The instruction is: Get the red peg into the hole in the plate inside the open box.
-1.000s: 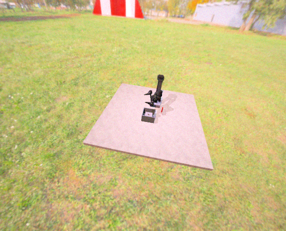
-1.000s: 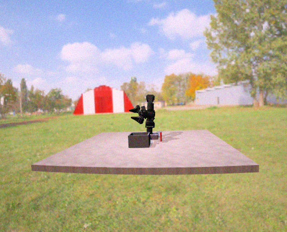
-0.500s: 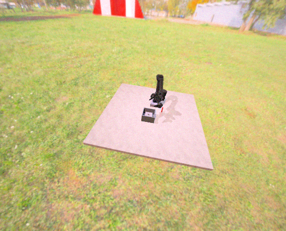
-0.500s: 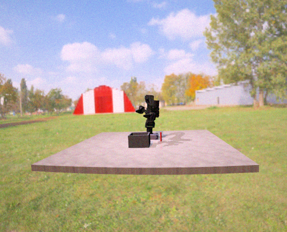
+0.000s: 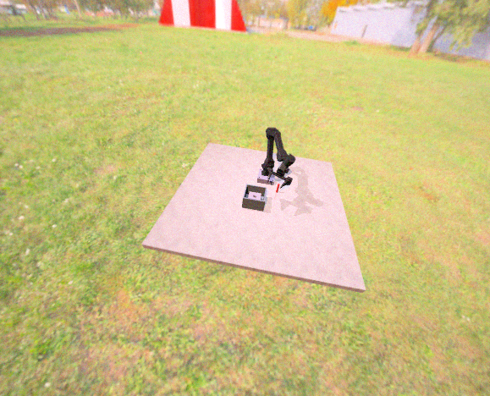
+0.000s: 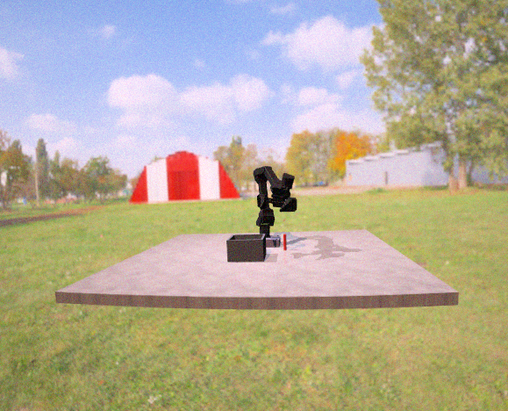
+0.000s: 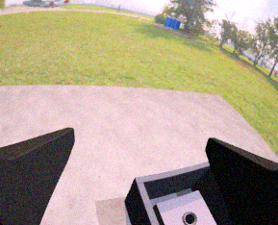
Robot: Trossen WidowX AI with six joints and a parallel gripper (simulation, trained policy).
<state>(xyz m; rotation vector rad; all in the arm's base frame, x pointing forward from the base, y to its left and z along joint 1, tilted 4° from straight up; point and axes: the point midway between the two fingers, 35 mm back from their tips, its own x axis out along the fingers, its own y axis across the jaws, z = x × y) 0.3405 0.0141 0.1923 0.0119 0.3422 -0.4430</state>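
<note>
The red peg is 19 cm behind my gripper tip, 8 cm to the left of it and 18 cm below it. Round my gripper tip: dark box 6 cm behind, 11 cm to the right, 20 cm below; then light plate 6 cm behind, 11 cm to the right, 18 cm below.
</note>
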